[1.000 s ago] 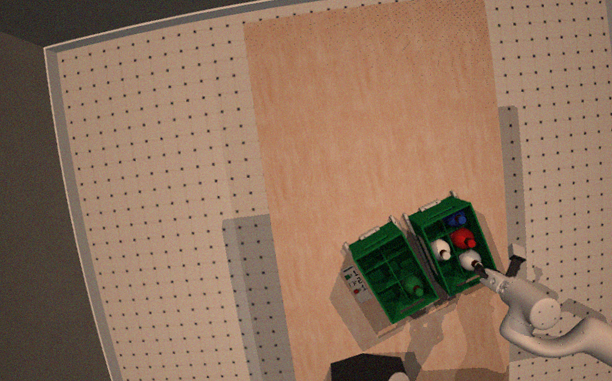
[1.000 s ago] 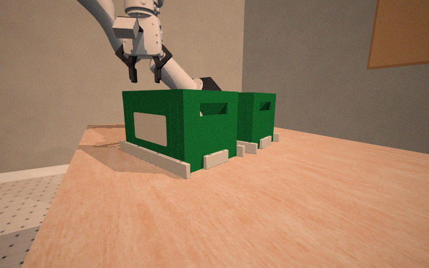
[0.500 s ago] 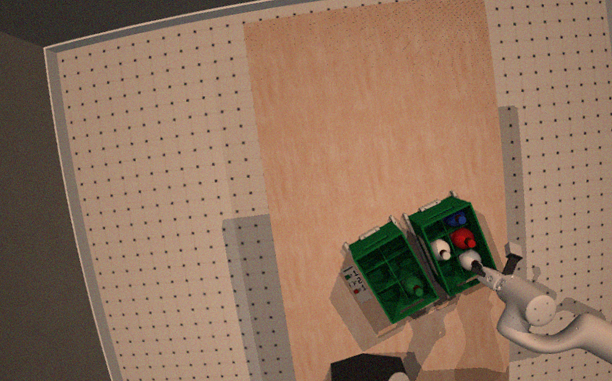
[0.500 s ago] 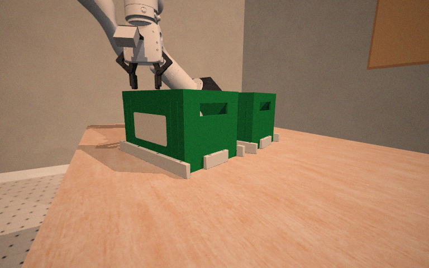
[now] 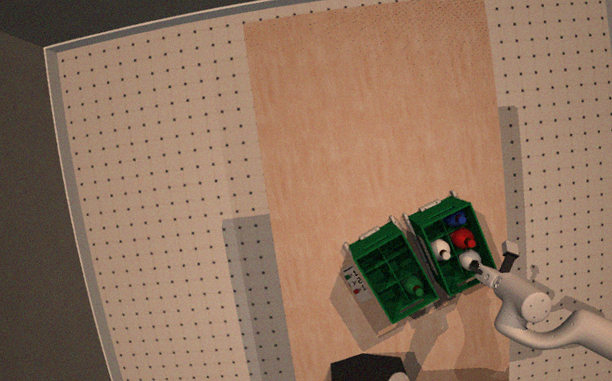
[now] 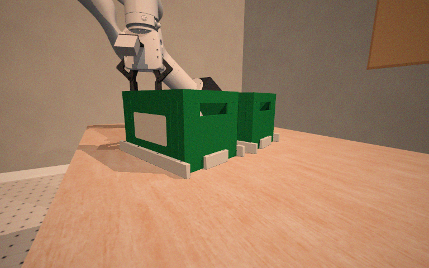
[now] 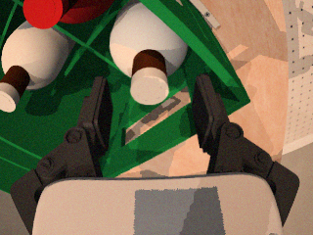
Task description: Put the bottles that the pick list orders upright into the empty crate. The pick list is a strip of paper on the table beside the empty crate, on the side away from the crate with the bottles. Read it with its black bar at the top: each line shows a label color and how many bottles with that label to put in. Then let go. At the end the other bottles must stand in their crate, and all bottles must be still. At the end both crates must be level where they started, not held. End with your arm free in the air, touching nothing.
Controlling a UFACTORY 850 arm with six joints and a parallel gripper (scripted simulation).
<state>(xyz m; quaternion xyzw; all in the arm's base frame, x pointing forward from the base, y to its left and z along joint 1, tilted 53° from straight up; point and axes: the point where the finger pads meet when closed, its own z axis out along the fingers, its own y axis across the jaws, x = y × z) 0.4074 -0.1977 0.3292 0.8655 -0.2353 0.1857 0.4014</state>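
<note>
My hand is 9 cm short of the red bottle, 9 cm above it and 1 cm to the right of it. From my hand the other things lie so: green bottle (22 cm to the left, 9 cm below, 3 cm behind); then pick list (42 cm to the left, 18 cm below, 1 cm behind); then blue bottle (18 cm ahead, 9 cm below, 3 cm to the left).
</note>
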